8 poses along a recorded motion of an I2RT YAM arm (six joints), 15 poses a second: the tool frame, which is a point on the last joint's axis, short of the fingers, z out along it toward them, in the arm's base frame.
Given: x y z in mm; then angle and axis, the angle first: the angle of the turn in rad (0 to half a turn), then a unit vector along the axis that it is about.
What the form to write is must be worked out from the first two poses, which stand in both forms.
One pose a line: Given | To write
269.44, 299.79, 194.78, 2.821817, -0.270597, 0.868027, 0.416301 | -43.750, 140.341, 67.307, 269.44, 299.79, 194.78
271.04, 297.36, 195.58, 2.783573, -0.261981, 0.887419, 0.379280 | -41.783, 141.532, 60.490, 271.04, 297.36, 195.58
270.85, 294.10, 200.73, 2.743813, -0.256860, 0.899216, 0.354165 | -40.381, 141.365, 55.678, 270.85, 294.10, 200.73
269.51, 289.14, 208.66, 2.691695, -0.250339, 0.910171, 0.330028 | -38.608, 140.369, 50.898, 269.51, 289.14, 208.66
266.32, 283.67, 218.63, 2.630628, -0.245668, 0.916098, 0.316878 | -37.028, 138.078, 47.761, 266.32, 283.67, 218.63
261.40, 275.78, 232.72, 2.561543, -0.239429, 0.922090, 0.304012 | -35.140, 135.331, 44.619, 261.40, 275.78, 232.72
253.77, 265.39, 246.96, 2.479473, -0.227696, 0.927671, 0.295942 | -32.347, 131.788, 42.042, 253.77, 265.39, 246.96
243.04, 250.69, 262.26, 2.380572, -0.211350, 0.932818, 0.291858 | -28.827, 127.233, 39.808, 243.04, 250.69, 262.26
